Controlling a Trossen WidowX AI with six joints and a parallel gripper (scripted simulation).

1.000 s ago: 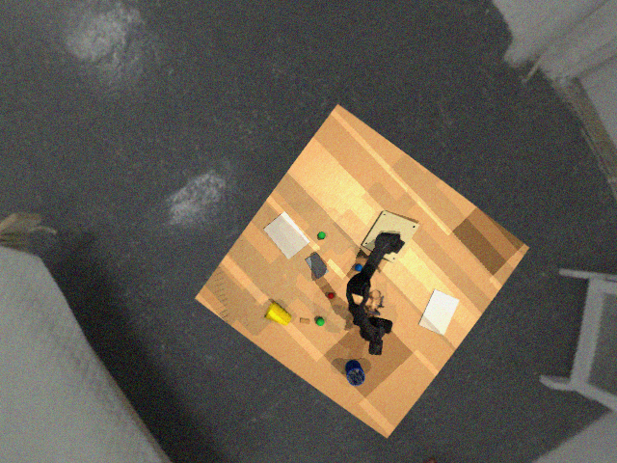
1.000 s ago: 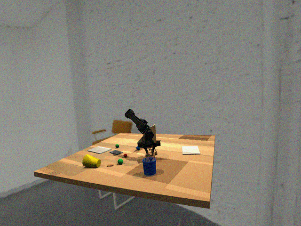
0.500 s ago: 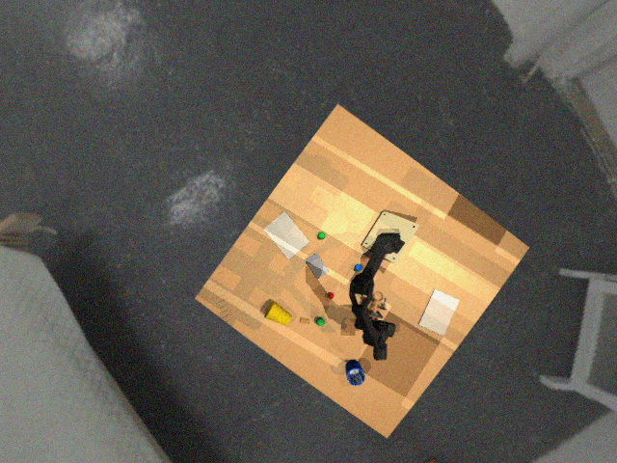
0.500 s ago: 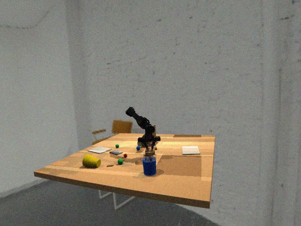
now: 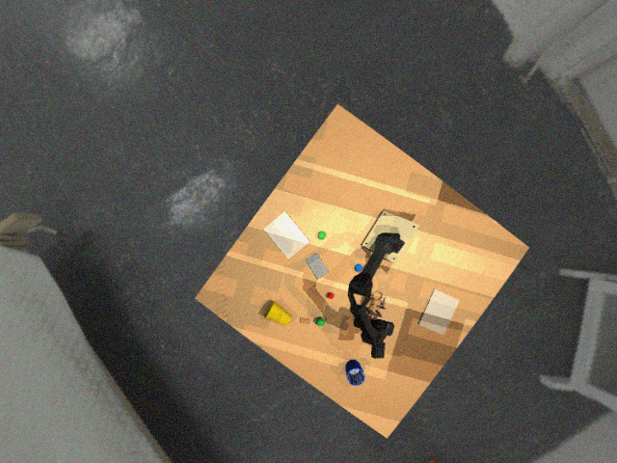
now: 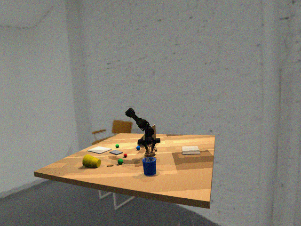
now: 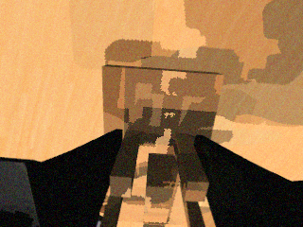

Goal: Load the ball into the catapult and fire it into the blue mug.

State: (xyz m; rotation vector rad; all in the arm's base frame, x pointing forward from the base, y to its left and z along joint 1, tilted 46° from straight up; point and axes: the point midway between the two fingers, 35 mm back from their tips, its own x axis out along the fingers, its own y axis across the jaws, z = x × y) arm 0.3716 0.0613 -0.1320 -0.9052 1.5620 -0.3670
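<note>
The red ball lies 2 cm ahead of my gripper tip, 22 cm to the right of it and 4 cm below it. Round my gripper tip: blue ball 18 cm behind, 19 cm to the right, 4 cm below; blue mug 28 cm ahead, 10 cm to the left, 3 cm below; catapult 7 cm behind, 1 cm to the right, 2 cm above.
</note>
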